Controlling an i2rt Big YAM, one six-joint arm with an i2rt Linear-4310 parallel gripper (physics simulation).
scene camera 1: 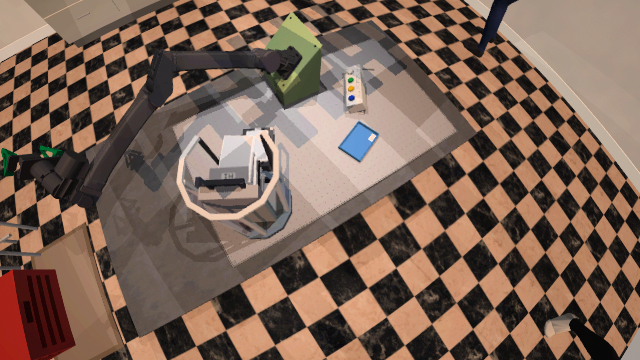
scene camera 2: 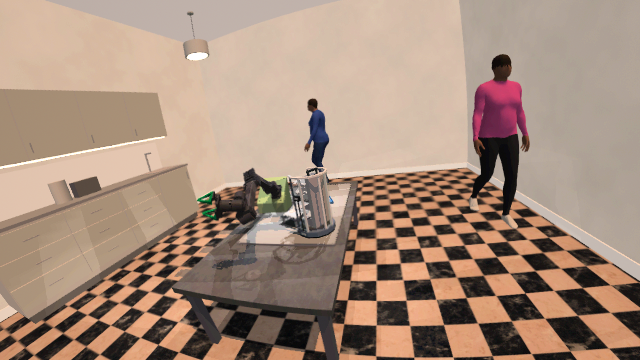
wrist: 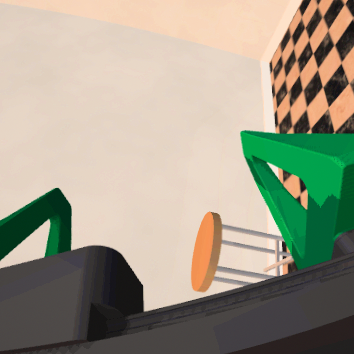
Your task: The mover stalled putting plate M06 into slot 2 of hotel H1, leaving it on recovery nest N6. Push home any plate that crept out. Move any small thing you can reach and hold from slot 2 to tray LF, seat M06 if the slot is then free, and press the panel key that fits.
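Places are measured from the arm's base along level axes (x ahead, y left, z up), in centimetres.
Where they show: gripper, between the fingertips: (scene camera 1: 22, 148) (scene camera 2: 199, 206) (wrist: 149, 170); arm's base, origin of its link: (scene camera 1: 289, 63) (scene camera 2: 276, 192).
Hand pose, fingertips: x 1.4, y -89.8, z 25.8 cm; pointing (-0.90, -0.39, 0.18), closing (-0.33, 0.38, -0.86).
Each offset is from my fingertips to the top centre of the thing. "pt": to the spot under its first point. Level surfaces: height alone.
My gripper (scene camera 1: 28, 156) (scene camera 2: 207, 206) (wrist: 149, 170) is open and empty, its green fingers beyond the table's left edge in scene camera 1, well away from the hotel. The hotel marked H1 @[dx +39.6, dy +51.2, dz +0.4 cm] (scene camera 1: 225, 217) (scene camera 2: 314, 200) is a round cage with a pale top ring and dark handle. White flat parts @[pt dx +33.7, dy +54.8, dz -7.6 cm] (scene camera 1: 235, 150) show at its side; I cannot tell whether one is plate M06 or the nest N6. Slot 2 and anything in it cannot be made out. A blue tray @[dx +38.1, dy +98.9, dz -39.1 cm] (scene camera 1: 357, 141) lies flat, its label unreadable. The key panel @[dx +16.9, dy +112.1, dz -32.5 cm] (scene camera 1: 355, 102) has green, yellow and blue keys.
The arm's base sits on a green wedge stand (scene camera 1: 305, 85) (scene camera 2: 270, 202) at the back of the table @[dz -42.1 cm] (scene camera 1: 150, 300) (scene camera 2: 265, 292). A red cabinet (scene camera 1: 45, 310) stands off the table. An orange-topped stool (wrist: 206, 252) shows in the wrist view. Two people (scene camera 2: 317, 127) (scene camera 2: 500, 110) are beyond the table.
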